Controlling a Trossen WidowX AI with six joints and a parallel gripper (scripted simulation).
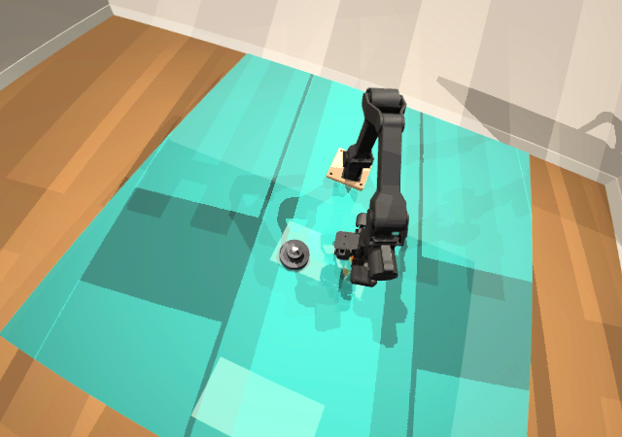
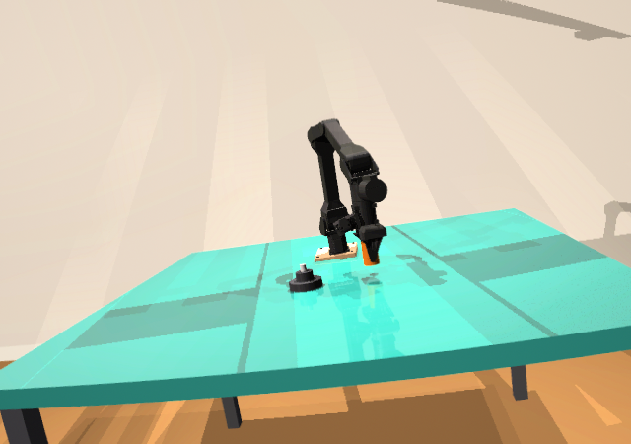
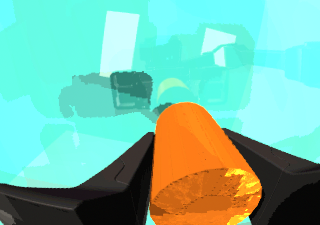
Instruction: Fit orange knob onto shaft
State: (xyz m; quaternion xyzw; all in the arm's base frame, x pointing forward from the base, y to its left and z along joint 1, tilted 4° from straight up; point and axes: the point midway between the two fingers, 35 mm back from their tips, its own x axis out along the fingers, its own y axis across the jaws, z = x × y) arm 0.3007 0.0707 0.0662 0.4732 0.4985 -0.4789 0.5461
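Right now my gripper tip is 3 cm short of the round black pedestal and 17 cm to the left of it. Also, from my gripper tip: orange knob 3 cm above.
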